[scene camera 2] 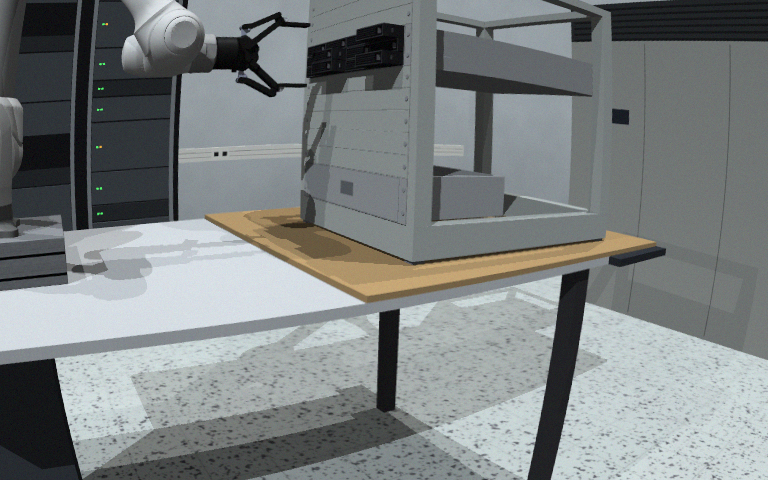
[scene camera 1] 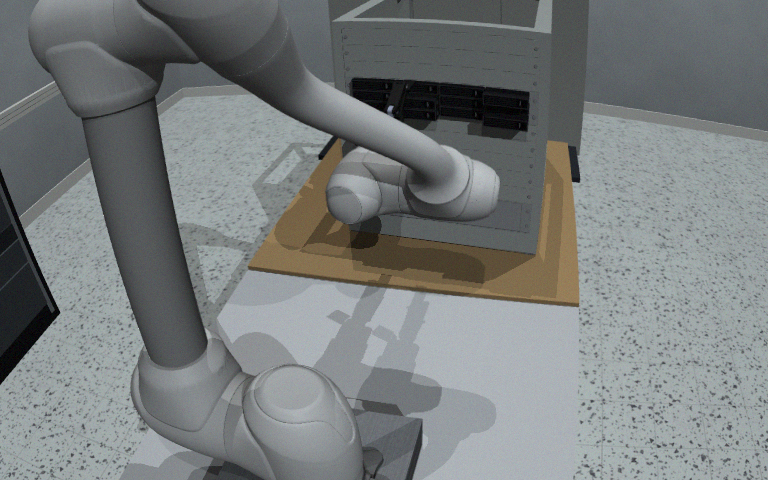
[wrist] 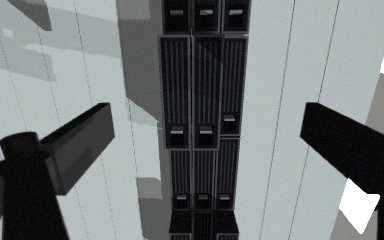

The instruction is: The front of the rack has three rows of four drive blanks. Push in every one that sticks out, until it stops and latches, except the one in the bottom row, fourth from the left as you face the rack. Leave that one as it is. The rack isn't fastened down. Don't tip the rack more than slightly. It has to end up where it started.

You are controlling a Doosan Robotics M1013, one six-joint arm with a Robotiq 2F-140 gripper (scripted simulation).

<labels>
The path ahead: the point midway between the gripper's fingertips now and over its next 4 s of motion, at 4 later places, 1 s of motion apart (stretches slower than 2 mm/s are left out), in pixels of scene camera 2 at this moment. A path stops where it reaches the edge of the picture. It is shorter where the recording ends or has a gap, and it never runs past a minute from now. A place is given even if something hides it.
My gripper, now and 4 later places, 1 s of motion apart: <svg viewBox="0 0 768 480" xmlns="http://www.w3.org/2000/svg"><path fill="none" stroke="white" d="M306 55L317 54L336 39L350 30L369 32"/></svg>
</labels>
